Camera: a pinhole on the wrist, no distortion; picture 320 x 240 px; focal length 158.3 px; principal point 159.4 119.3 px. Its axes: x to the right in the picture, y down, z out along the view. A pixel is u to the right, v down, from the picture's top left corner.
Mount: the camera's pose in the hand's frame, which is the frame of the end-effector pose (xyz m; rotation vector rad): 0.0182 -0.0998 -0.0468 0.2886 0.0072 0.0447
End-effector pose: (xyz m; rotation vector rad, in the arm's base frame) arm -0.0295 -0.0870 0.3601 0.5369 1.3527 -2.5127
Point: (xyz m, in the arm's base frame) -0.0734 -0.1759 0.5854
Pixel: 112 143
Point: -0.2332 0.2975 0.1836
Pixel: behind the camera
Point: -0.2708 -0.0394 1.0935
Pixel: 121 3
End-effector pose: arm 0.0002 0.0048 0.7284 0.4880 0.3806 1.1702
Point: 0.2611 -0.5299 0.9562
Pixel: 13 124
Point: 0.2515 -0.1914 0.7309
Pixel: 81 67
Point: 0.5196 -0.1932 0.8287
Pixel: 147 66
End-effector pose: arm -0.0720 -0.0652 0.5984 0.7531 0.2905 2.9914
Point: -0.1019 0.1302 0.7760
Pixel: 232 121
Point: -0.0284 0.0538 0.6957
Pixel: 158 168
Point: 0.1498 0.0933 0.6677
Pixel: 47 143
